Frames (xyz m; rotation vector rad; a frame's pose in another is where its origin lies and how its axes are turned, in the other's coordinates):
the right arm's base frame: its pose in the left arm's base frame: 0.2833 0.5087 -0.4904 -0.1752 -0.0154 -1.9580
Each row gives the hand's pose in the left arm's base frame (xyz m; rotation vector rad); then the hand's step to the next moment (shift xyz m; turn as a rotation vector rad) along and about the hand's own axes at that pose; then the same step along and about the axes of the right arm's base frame.
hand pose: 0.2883 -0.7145 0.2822 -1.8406 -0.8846 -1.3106
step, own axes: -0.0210 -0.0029 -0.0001 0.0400 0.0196 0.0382
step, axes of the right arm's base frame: 0.0016 -0.0053 -0.0205 -0.0384 0.0291 0.0335
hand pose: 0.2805 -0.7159 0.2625 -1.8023 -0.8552 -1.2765
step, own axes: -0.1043 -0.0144 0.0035 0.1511 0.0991 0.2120
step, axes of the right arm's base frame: 0.0019 -0.0296 -0.1011 -0.2095 0.1411 0.1174
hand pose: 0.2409 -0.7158 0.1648 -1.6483 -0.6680 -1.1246
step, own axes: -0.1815 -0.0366 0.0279 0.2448 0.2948 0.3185
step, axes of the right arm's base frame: -0.0337 -0.0988 -0.1555 -0.3198 0.3547 0.1419
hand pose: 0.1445 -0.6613 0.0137 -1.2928 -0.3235 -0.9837
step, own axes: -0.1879 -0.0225 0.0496 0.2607 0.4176 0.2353
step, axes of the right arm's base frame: -0.0878 -0.1423 -0.1016 -0.2804 0.4654 0.0500
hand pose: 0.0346 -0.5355 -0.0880 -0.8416 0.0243 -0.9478
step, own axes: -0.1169 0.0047 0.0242 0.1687 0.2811 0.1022
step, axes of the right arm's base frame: -0.0739 -0.0912 -0.0220 -0.1572 0.3050 -0.0126
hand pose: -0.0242 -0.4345 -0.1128 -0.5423 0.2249 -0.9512
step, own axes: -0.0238 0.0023 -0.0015 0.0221 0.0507 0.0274
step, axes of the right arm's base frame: -0.0142 -0.0190 -0.0033 -0.0361 0.0497 0.0056
